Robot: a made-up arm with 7 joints.
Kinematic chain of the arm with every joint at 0, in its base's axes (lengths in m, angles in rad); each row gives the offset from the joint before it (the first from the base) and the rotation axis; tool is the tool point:
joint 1: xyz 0 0 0.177 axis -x
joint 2: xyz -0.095 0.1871 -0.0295 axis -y
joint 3: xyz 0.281 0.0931 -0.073 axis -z
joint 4: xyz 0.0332 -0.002 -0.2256 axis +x
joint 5: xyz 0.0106 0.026 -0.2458 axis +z
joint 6: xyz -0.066 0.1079 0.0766 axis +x
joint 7: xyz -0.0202 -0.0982 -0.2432 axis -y
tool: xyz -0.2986 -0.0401 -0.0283
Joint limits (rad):
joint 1: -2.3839..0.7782
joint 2: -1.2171..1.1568
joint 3: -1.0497..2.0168
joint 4: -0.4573..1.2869
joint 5: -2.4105..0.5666
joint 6: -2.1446..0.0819
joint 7: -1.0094..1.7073
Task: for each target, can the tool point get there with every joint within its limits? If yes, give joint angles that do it. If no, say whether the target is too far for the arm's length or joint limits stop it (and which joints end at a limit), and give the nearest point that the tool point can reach.
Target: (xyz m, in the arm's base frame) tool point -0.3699 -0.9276 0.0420
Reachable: no: joint limits stop it (at a limit: joint 1, joint 4, joint 5) | nearest point -0.3454 -0.6586 -0.1332 | short by 0.322 m
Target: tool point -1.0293 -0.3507 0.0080
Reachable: no: joint limits stop it (at a limit: joint 1, joint 2, joint 4, joint 5, joint 6) | nearest point -0.9158 -0.3051 -0.0684 | short by 0.144 m
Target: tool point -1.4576 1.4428 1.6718
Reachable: no: too far | nearest point -0.7207 0.7511 0.9552 | short by 1.239 m
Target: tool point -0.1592 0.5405 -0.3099
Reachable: yes | joints -0.0534 -0.0316 -0.1417 0.1811 -0.8716 -0.6625 -0.2637
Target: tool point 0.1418 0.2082 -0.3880
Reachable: yes | joints 0.5320 0.8458 0.3699 0.0613 -0.9157 -1.3955 0.7317
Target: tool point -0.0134 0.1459 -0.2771
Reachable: yes | joints 0.1825 0.4817 0.0304 0.8409 -0.5252 -1.6199 0.6487
